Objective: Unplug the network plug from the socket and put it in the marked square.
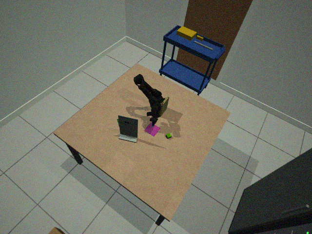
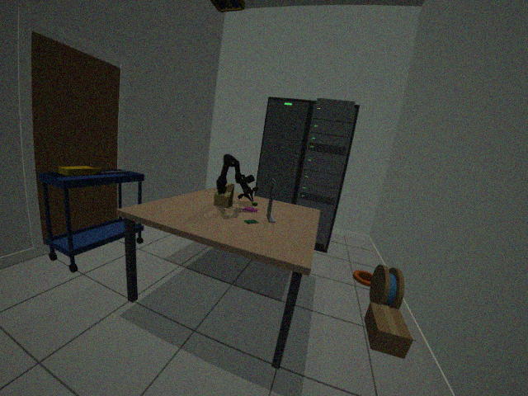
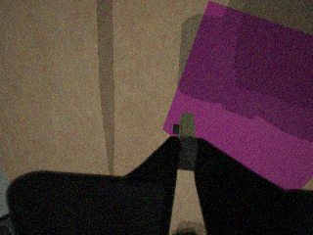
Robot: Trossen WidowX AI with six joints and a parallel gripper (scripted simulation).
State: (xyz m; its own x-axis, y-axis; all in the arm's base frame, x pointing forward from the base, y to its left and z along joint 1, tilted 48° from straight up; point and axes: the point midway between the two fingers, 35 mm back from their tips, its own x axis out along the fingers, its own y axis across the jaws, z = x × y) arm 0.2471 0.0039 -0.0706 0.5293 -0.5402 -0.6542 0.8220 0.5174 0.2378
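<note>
Right now the magenta marked square is 10 mm behind my gripper tip and 80 mm below it. Also, from my gripper tip: network plug (right at my gripper tip); upright panel (190 mm ahead, 160 mm to the right, 70 mm above).
</note>
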